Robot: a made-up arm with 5 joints. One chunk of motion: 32 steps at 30 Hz.
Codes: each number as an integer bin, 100 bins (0 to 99) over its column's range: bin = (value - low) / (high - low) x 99, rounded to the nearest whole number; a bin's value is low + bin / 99 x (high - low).
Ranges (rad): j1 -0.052..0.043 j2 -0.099..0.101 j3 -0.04..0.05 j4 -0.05..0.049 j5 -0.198..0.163
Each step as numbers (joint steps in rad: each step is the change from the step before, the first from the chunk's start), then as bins.
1 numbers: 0.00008 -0.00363 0.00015 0.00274 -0.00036
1 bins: 54 47 44 53 54
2 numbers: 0.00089 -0.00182 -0.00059 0.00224 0.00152
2 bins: 55 48 43 52 55
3 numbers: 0.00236 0.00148 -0.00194 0.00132 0.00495
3 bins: 57 50 42 51 56
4 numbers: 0.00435 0.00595 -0.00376 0.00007 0.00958
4 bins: 59 52 40 50 57
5 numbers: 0.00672 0.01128 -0.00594 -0.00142 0.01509
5 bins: 61 55 37 49 58
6 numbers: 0.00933 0.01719 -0.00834 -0.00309 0.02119
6 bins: 64 58 35 47 60
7 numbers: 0.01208 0.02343 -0.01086 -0.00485 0.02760
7 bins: 67 61 32 45 62
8 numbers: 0.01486 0.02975 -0.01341 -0.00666 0.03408
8 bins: 70 64 29 43 64
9 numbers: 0.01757 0.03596 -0.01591 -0.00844 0.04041
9 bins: 72 67 26 42 65
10 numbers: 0.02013 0.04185 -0.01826 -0.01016 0.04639
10 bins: 75 70 24 40 67
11 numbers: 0.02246 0.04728 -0.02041 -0.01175 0.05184
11 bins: 78 72 22 38 69
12 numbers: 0.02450 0.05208 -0.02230 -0.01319 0.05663
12 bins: 80 75 19 37 70
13 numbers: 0.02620 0.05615 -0.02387 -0.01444 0.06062
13 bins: 81 77 18 36 71
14 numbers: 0.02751 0.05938 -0.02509 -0.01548 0.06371
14 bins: 83 78 16 35 72
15 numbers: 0.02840 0.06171 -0.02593 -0.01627 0.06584
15 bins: 84 80 15 34 72
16 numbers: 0.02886 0.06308 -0.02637 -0.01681 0.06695
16 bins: 84 80 15 33 73
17 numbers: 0.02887 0.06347 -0.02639 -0.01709 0.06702
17 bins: 84 80 15 33 73
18 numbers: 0.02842 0.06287 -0.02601 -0.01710 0.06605
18 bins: 84 80 15 33 72
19 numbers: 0.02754 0.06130 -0.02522 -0.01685 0.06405
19 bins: 83 79 16 33 72
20 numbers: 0.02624 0.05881 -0.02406 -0.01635 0.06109
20 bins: 82 78 18 34 71
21 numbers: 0.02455 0.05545 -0.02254 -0.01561 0.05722
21 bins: 80 76 19 34 70
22 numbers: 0.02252 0.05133 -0.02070 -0.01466 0.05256
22 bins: 78 74 21 35 69
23 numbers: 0.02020 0.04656 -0.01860 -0.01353 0.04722
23 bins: 75 72 24 36 67
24 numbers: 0.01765 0.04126 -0.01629 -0.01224 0.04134
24 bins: 73 69 26 38 66
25 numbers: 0.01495 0.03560 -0.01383 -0.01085 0.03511
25 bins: 70 67 29 39 64
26 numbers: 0.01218 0.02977 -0.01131 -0.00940 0.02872
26 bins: 67 64 32 41 62
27 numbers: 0.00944 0.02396 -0.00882 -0.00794 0.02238
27 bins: 64 61 34 42 60
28 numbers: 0.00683 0.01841 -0.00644 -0.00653 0.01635
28 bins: 61 58 37 43 59
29 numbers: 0.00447 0.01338 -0.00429 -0.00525 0.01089
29 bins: 59 56 39 45 57
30 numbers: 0.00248 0.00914 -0.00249 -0.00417 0.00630
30 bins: 57 54 41 46 56
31 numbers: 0.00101 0.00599 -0.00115 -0.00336 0.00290
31 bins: 55 52 43 47 55
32 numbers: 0.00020 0.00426 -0.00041 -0.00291 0.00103
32 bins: 54 51 44 47 55
